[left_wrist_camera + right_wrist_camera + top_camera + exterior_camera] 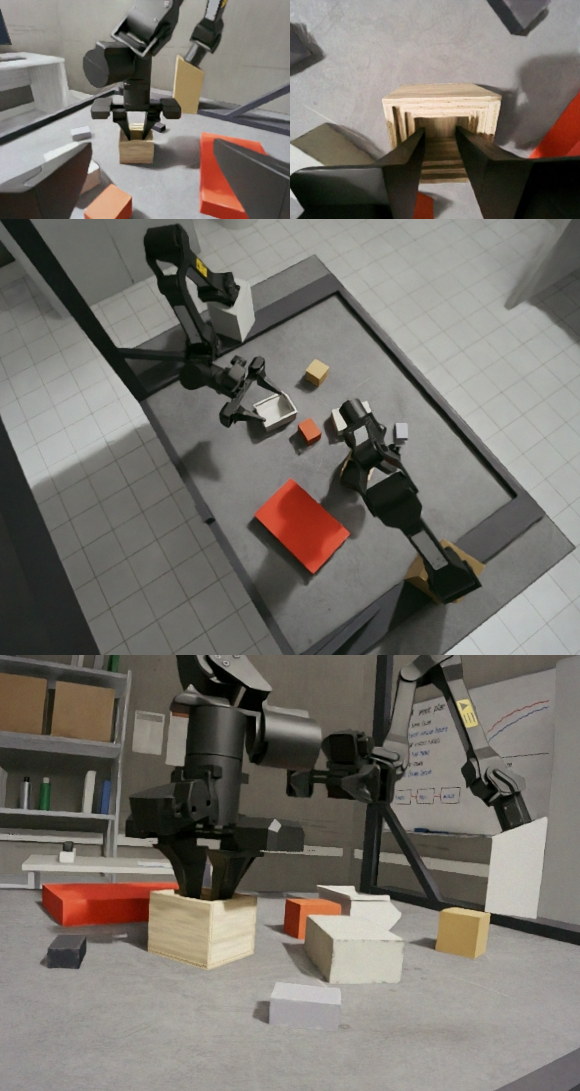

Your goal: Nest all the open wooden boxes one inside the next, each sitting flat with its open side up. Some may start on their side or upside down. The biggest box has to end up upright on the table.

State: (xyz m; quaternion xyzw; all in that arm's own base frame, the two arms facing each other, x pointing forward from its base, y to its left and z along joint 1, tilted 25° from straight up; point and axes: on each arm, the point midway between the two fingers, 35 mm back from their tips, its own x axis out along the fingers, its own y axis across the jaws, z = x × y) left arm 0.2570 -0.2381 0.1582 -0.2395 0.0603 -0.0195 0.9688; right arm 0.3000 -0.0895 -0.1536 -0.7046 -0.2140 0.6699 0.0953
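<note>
My right gripper is now 5 cm above the small wooden box. Also, from my right hand: dark block: 13 cm to the right, 6 cm below; large wooden box: 5 cm below; medium wooden box: 5 cm below.
</note>
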